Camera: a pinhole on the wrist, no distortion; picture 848 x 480 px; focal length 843.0 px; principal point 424.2 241.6 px. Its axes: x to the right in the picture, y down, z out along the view. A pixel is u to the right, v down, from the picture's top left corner.
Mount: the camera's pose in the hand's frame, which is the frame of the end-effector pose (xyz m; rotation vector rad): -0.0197 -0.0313 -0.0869 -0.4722 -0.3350 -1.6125
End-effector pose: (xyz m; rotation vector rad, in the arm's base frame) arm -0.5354 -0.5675 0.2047 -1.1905 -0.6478 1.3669
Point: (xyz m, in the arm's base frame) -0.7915 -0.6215 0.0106
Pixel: 60 85
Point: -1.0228 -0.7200 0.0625
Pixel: outside the picture
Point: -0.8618 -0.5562 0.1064
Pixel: 347 155
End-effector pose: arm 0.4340 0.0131 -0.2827 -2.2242 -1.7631 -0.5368
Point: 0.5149 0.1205 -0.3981
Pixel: 571 423
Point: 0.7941 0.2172 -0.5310
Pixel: 309 396
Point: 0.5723 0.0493 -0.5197
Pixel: 504 102
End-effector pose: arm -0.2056 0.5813 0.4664 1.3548 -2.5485 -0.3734
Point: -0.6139 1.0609 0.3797
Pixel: outside the picture
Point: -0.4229 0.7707 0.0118
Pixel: 661 86
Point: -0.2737 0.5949 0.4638
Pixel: 274 409
